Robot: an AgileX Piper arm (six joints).
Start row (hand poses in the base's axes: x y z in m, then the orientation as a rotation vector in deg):
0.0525, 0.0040, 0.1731, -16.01, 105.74, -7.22
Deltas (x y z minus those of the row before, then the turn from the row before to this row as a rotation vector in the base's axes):
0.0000, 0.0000, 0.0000, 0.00, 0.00, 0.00
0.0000, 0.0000, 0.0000, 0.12, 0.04, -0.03
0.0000, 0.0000, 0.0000, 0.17, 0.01, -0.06
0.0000, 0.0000, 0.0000, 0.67, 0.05, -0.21
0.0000, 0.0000, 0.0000, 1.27, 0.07, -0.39
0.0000, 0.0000, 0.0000, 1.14, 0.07, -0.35
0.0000, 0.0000, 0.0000, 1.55, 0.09, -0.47
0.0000, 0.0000, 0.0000, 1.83, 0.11, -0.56
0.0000, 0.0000, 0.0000, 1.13, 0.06, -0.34
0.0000, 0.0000, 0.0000, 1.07, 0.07, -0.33
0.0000, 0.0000, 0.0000, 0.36, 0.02, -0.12
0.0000, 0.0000, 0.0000, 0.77, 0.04, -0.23
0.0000, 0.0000, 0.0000, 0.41, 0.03, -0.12
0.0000, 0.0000, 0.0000, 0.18, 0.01, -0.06
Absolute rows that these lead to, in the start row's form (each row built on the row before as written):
0.0525, 0.0040, 0.1731, -16.01, 105.74, -7.22
0.0525, 0.0040, 0.1731, -15.90, 105.79, -7.12
0.0525, 0.0040, 0.1731, -15.73, 105.81, -7.00
0.0525, 0.0040, 0.1731, -15.08, 105.90, -6.52
0.0525, 0.0040, 0.1731, -13.84, 106.04, -5.60
0.0525, 0.0040, 0.1731, -12.73, 106.16, -4.78
0.0525, 0.0040, 0.1731, -11.22, 106.31, -3.66
0.0525, 0.0040, 0.1731, -9.44, 106.47, -2.34
0.0525, 0.0040, 0.1731, -8.34, 106.55, -1.52
0.0525, 0.0040, 0.1731, -7.29, 106.63, -0.75
0.0525, 0.0040, 0.1731, -6.93, 106.65, -0.50
0.0525, 0.0040, 0.1731, -6.18, 106.69, 0.06
0.0525, 0.0040, 0.1731, -5.78, 106.72, 0.36
0.0525, 0.0040, 0.1731, -5.60, 106.73, 0.49

